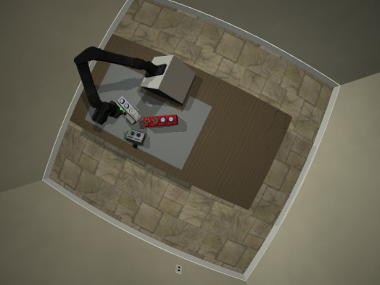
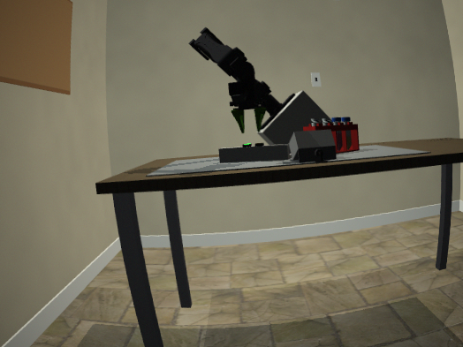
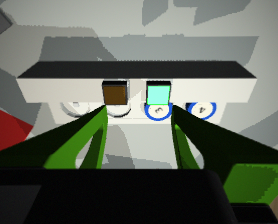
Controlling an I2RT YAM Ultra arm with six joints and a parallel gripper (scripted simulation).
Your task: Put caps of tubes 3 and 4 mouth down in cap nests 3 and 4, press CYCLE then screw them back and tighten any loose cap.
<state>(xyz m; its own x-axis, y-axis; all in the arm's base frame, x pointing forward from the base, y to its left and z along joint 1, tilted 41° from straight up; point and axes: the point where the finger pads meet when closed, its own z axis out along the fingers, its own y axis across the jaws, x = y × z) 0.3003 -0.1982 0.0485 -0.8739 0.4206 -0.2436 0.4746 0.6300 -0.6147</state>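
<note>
Right now my hand is 5 cm past the cap 3 and 8 cm above it. The rest, counted from my hand: blue key: 12 cm ahead, 17 cm to the left, 3 cm below; cap 4: 8 cm behind, 4 cm to the right, 8 cm below; green key: 12 cm ahead, 12 cm to the left, 3 cm below.
</note>
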